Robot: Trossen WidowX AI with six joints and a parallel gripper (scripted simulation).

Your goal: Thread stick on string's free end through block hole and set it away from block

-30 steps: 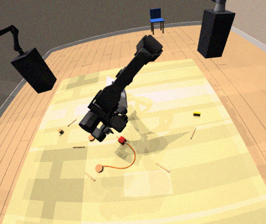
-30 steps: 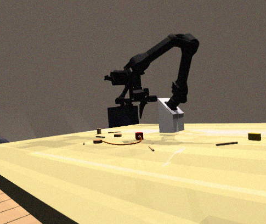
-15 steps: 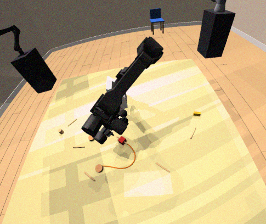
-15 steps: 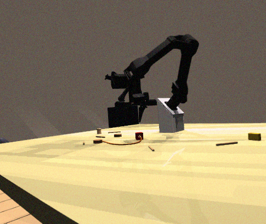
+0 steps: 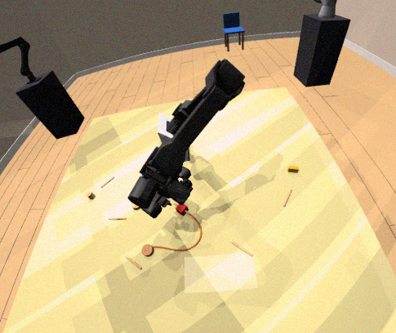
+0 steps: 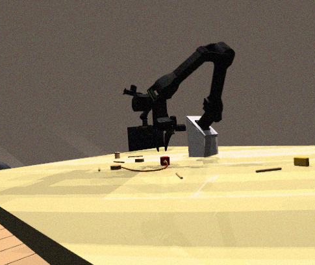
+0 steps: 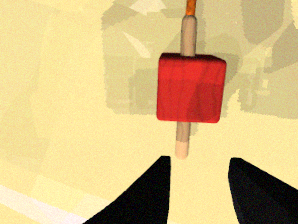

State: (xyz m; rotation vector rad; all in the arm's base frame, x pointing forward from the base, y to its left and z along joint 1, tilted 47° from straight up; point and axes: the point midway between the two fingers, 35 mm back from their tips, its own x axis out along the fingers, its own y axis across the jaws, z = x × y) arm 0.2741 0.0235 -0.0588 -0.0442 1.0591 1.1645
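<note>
Now: gripper tip 2 cm short of the red block, 2 cm to the right of it and 3 cm above it. Also, from my gripper tip: thin wooden stick (2 cm ahead, 3 cm to the left, 4 cm below); round wooden button (15 cm ahead, 10 cm to the right, 4 cm below); small cylinder (11 cm behind, 39 cm to the right, 3 cm below).
</note>
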